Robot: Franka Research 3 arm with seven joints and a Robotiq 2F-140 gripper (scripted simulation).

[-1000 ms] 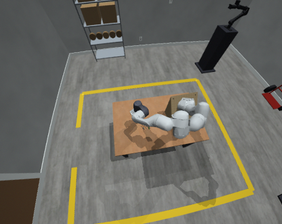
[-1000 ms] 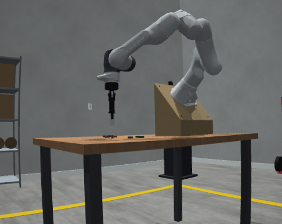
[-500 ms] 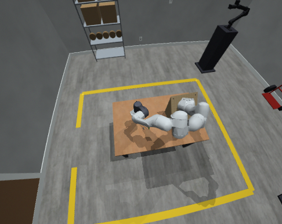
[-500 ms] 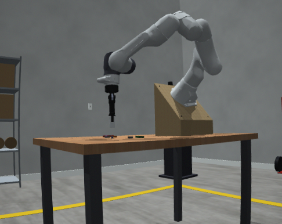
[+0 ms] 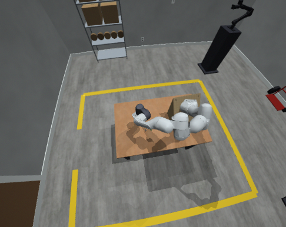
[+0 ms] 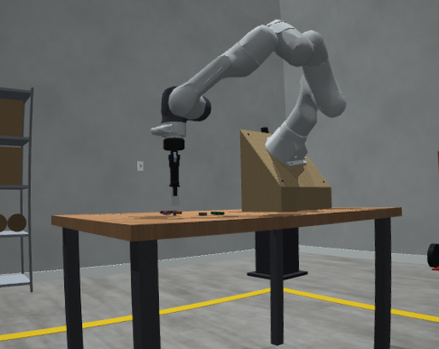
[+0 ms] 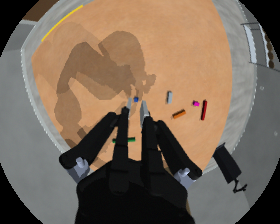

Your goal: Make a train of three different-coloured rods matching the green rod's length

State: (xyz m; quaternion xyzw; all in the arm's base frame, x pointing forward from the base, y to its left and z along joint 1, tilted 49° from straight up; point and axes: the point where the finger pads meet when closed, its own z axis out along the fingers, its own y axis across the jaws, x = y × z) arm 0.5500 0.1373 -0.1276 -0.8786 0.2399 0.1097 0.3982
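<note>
Right now the small blue rod is 60 mm below my hand. Round my hand: green rod 120 mm behind, 90 mm to the left, 60 mm below; then magenta rod 70 mm behind, 170 mm to the right, 60 mm below; then orange rod 80 mm behind, 110 mm to the right, 60 mm below.
</note>
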